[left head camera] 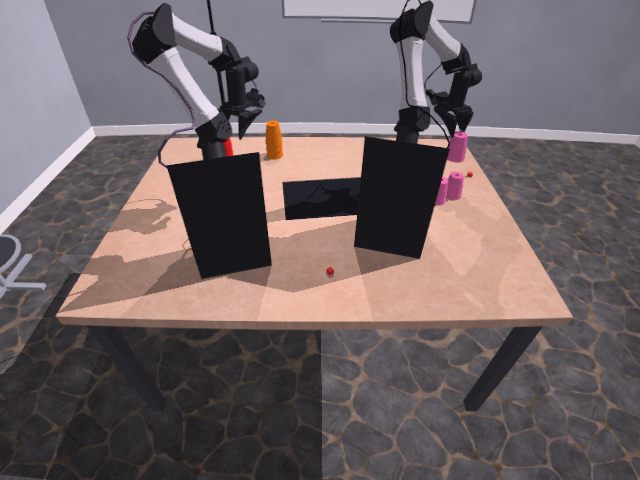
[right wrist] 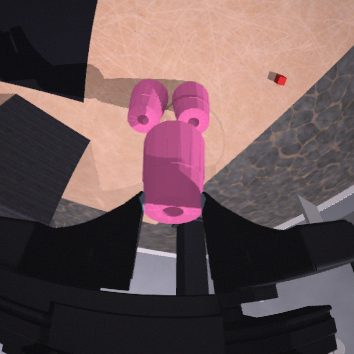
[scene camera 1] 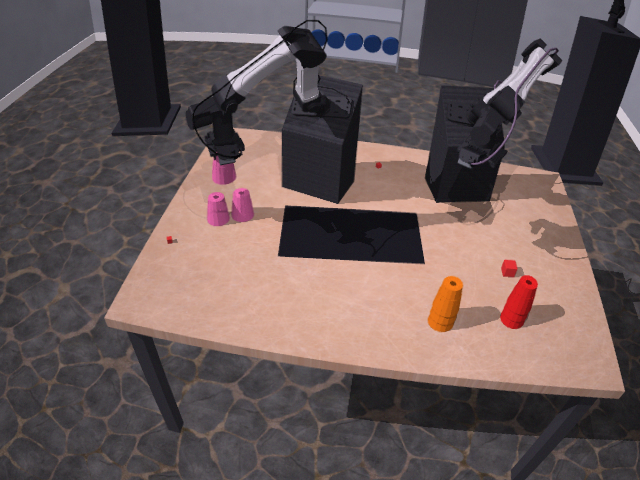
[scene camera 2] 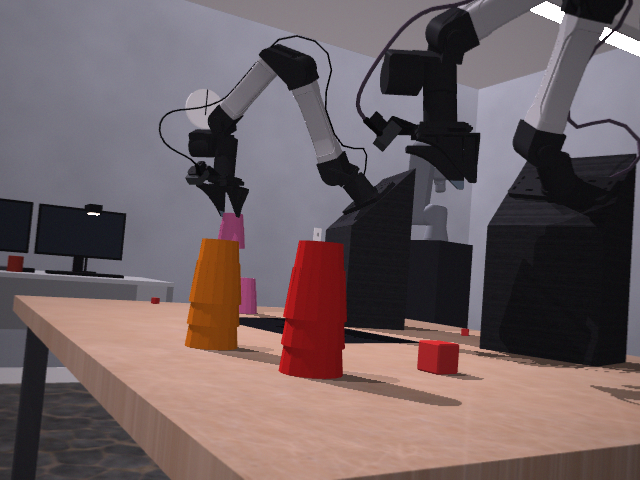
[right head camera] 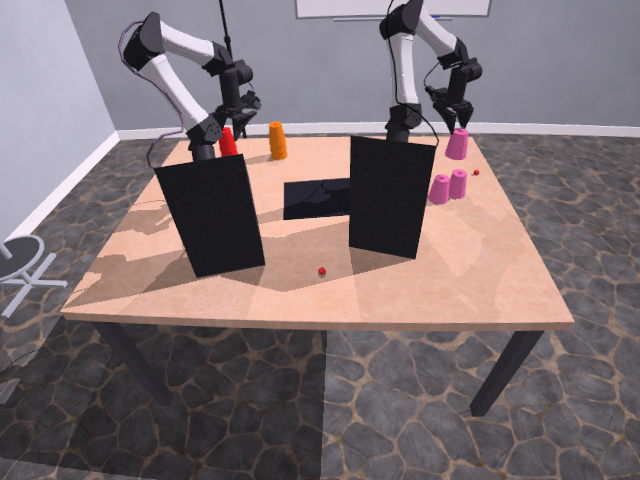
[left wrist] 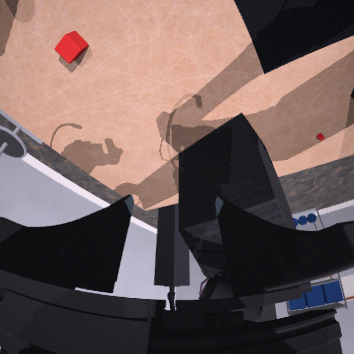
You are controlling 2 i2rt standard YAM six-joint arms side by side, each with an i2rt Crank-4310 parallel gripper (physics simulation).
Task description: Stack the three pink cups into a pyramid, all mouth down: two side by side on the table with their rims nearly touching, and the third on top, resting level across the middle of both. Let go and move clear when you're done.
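Frame: origin at the left arm's base, x ahead, y left, z up, level; centimetres.
Seen in the pictures: left gripper, fingertip midpoint: (left head camera: 231, 137) (scene camera 1: 483, 164) (scene camera 2: 466, 186) (right head camera: 227, 139) (left wrist: 174, 197); right gripper, fingertip midpoint: (left head camera: 456, 135) (right wrist: 172, 193) (scene camera 2: 230, 217) (right head camera: 457, 132); left arm's base, origin of the base link: (scene camera 1: 473, 116) (scene camera 2: 561, 189); right arm's base, origin of the base link: (scene camera 1: 321, 106) (scene camera 2: 368, 200).
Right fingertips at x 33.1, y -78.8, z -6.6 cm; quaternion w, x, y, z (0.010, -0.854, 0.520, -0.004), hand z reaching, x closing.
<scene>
Pixels of each thing's middle, then the offset from my right fingertips to it. "pt": a spot on its surface instead. Level surfaces: height alone.
- left cup, surface spot: (right wrist: 148, 102) pt dx -1.6, dy +3.9, dz -17.0 cm
- right cup, surface spot: (right wrist: 191, 104) pt dx +1.3, dy -2.3, dz -17.0 cm
- third pink cup, body centre: (right wrist: 168, 172) (scene camera 2: 233, 231) (scene camera 1: 224, 165) (right head camera: 456, 144) (left head camera: 456, 146) dx -1.4, dy -0.2, dz -3.7 cm
- orange cup stack, body centre: (scene camera 2: 214, 271) (scene camera 1: 448, 296) (left head camera: 273, 132) (right head camera: 276, 133) dx +32.9, dy +68.7, dz -14.3 cm
- red cup stack, body centre: (scene camera 2: 321, 281) (scene camera 1: 523, 292) (right head camera: 226, 140) dx +28.6, dy +91.1, dz -14.3 cm
- red cube, body centre: (scene camera 2: 438, 357) (left wrist: 71, 46) (scene camera 1: 509, 268) dx +9.6, dy +92.4, dz -23.3 cm
- black mat, its level: dz -25.3 cm
Two pink cups stand side by side, mouth down, on the table. In scene camera 1 they are the left one (scene camera 1: 217, 209) and the right one (scene camera 1: 242, 205); in the right wrist view they are a left cup (right wrist: 148, 102) and a right cup (right wrist: 191, 104). The third pink cup (left head camera: 458, 147) (right head camera: 456, 144) (scene camera 2: 232, 230) (right wrist: 173, 165) is mouth down in the air, held near its narrow top by my right gripper (right wrist: 172, 193) (scene camera 2: 230, 214). In scene camera 1 it appears behind the standing pair. My left gripper (left wrist: 174, 197) is open and empty, above the table at the other side.
An orange cup stack (scene camera 1: 444, 304) (scene camera 2: 212, 294) and a red cup stack (scene camera 1: 519, 302) (scene camera 2: 314, 310) stand by the near right in scene camera 1. A red cube (scene camera 1: 509, 268) (left wrist: 71, 47) lies near them. A black mat (scene camera 1: 351, 235) lies mid-table. Small red cubes (scene camera 1: 169, 239) (scene camera 1: 378, 165) lie on the table.
</scene>
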